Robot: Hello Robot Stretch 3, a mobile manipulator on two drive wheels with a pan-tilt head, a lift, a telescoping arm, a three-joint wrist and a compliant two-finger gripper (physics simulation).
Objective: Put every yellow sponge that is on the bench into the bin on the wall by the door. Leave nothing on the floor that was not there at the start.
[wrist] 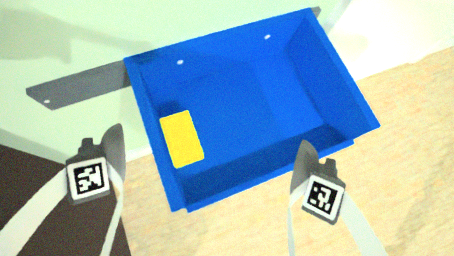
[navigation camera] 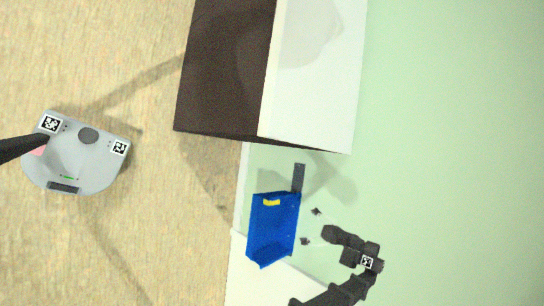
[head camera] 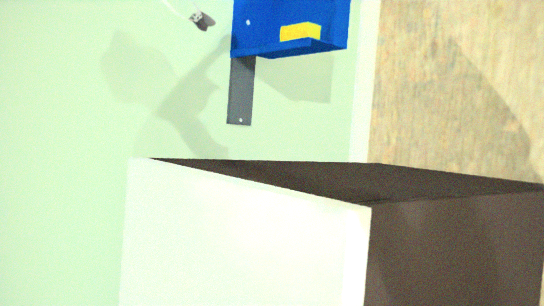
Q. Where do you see my gripper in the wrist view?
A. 211, 152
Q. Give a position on a blue bin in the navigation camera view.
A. At 272, 229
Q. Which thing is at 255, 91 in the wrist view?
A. A blue bin.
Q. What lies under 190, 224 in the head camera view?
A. A dark brown cabinet.
